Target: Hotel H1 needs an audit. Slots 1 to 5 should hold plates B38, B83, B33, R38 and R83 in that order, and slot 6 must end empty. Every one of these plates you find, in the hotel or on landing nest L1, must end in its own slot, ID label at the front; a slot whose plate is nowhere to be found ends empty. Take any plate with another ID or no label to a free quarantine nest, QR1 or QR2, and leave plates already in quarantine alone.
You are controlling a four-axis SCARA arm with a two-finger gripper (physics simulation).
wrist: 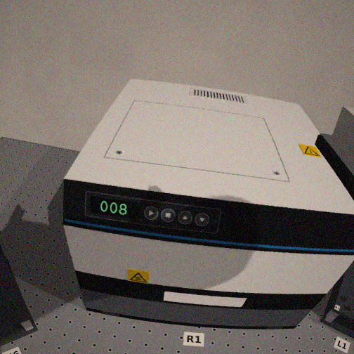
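Part of landing nest L1 (346, 305) shows as a dark block at the lower right edge, beside the white instrument R1. Its top is cut off by the frame and partly hidden, so I cannot tell whether a plate lies on it. Hotel H1, its plates and the quarantine nests do not show in the wrist view. A black bar of my gripper (336, 162) juts in at the right edge, above and to the right of L1. The gripper is open and no plate is held; its fingertips are largely outside the frame.
The big white instrument R1 (200, 140) fills the middle, with a black front band and a green display reading 008. A dark block (11, 300) stands at the lower left edge, its floor label partly cut off. The perforated grey deck (125, 337) runs in front, and a plain wall stands behind.
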